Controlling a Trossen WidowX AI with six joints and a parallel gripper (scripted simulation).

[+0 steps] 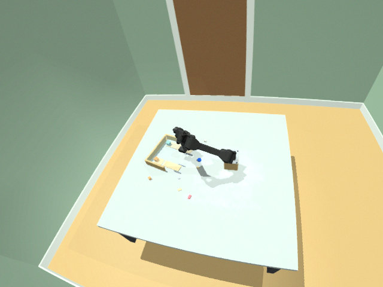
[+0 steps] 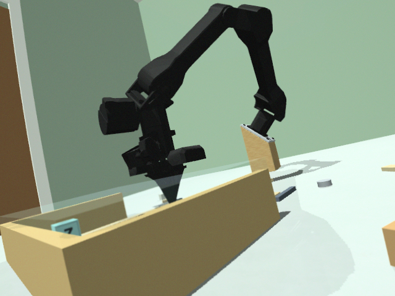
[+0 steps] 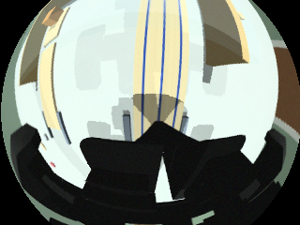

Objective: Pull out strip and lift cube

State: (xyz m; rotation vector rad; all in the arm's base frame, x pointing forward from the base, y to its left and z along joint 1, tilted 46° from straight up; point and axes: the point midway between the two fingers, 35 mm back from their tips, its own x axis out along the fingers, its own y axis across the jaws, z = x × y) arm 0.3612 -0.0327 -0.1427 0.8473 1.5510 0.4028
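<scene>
My gripper tip is 110 mm past the blue disc and 90 mm to the right of it. Also, from my gripper tip: labelled cube (190 mm ahead, 50 mm to the right, 10 mm above); then grey puck (280 mm to the left, 10 mm ahead); then tan strip (90 mm ahead, 30 mm to the right).
</scene>
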